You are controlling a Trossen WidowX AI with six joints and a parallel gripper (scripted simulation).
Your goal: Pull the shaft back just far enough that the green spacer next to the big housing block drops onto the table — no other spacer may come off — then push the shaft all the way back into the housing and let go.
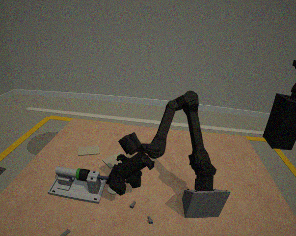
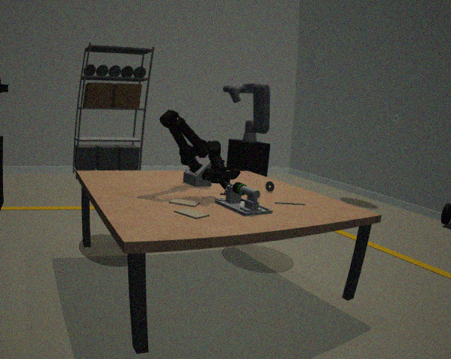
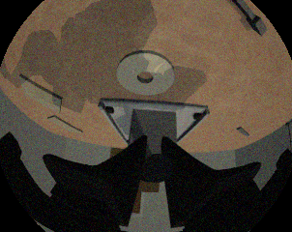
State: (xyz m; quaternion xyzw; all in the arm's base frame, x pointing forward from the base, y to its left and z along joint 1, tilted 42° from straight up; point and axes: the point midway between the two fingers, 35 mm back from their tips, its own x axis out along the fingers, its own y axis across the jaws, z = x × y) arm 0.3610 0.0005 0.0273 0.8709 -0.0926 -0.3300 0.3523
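The black spacer lies 9 cm ahead of my gripper tip, 1 cm to the left of it and 2 cm above it. The rest, counted from my gripper tip: green spacer 12 cm ahead, 1 cm to the left; then grey fixture 14 cm ahead, 1 cm to the left, 1 cm below; then thin rod 11 cm ahead, 30 cm to the left, 5 cm below.
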